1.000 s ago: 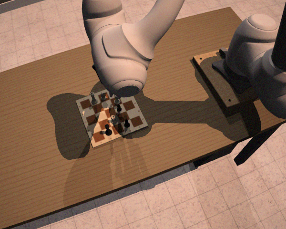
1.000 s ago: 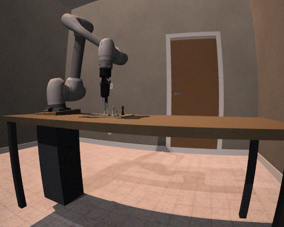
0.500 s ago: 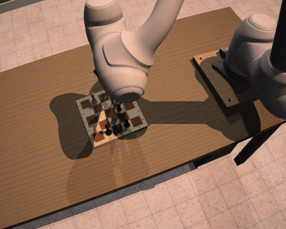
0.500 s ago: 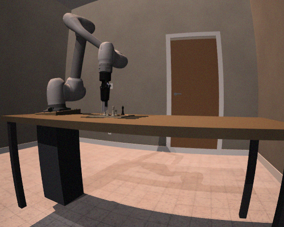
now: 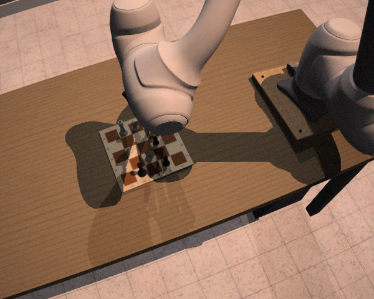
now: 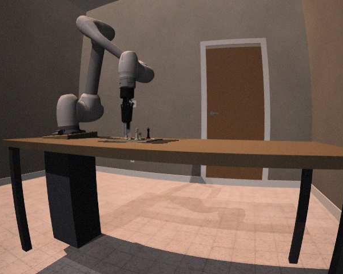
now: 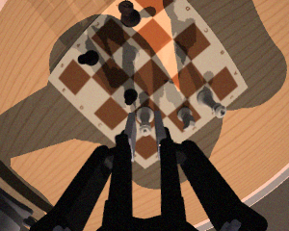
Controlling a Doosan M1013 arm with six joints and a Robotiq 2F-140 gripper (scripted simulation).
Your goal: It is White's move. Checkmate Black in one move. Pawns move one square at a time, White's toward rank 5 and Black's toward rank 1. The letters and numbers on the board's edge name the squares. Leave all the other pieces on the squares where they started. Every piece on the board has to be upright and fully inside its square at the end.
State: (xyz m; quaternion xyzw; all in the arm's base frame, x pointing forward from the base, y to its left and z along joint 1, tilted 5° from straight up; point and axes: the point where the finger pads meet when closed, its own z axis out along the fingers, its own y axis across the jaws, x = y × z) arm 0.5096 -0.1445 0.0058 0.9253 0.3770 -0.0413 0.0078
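The light-coloured chess piece is 3 cm below my hand. The rest, counted from my hand: chessboard: 6 cm below, 4 cm ahead, 3 cm to the left.
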